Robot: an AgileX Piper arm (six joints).
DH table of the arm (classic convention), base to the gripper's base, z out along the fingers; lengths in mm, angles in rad. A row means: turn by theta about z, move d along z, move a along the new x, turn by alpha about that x. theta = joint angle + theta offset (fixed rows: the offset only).
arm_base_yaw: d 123; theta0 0; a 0; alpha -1.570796
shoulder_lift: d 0; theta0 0.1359; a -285.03; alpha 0
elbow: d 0; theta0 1.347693; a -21.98; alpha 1.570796
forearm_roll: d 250.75; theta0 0; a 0; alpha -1.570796
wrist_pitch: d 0; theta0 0; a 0; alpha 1.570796
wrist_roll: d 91; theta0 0; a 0; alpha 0
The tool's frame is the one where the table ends.
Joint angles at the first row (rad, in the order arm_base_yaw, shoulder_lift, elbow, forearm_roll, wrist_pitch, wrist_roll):
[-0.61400, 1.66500, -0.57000, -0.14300, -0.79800, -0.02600]
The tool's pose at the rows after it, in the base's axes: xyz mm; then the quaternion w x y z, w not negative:
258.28, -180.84, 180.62, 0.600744, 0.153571, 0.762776, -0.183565
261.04, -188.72, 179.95, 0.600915, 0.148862, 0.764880, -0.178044
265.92, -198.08, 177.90, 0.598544, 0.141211, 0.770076, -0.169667
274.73, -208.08, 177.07, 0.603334, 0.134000, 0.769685, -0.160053
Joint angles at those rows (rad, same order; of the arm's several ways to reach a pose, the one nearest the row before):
[-0.65603, 1.69300, -0.60800, -0.22103, -0.79501, 0.02402]
[-0.68102, 1.71400, -0.63701, -0.27803, -0.78899, 0.05902]
[-0.70600, 1.74500, -0.67798, -0.34899, -0.77603, 0.10199]
[-0.72201, 1.78502, -0.73302, -0.41002, -0.77600, 0.14801]

